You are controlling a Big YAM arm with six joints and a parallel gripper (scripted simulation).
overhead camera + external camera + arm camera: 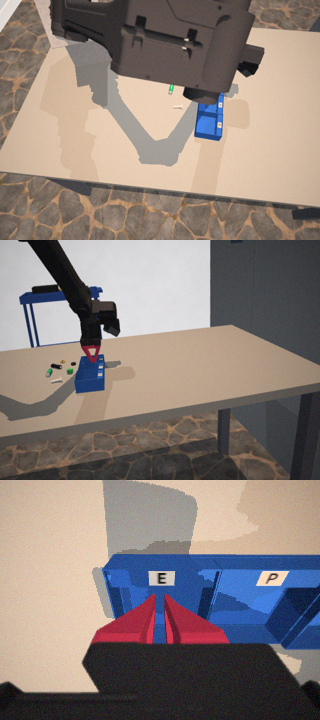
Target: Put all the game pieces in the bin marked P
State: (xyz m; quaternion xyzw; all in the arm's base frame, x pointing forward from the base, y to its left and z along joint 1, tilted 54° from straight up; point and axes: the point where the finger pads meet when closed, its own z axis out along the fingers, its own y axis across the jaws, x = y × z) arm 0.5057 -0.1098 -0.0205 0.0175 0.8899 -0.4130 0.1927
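Now: hand 90 mm past the green die, 20 mm to the left of it and 20 mm above it. Also, from my hand: blue bin: 20 mm behind, 80 mm to the right, 10 mm below; black nut: 70 mm behind, 60 mm to the left, 20 mm below; black battery: 130 mm behind, 60 mm to the left, 20 mm below.
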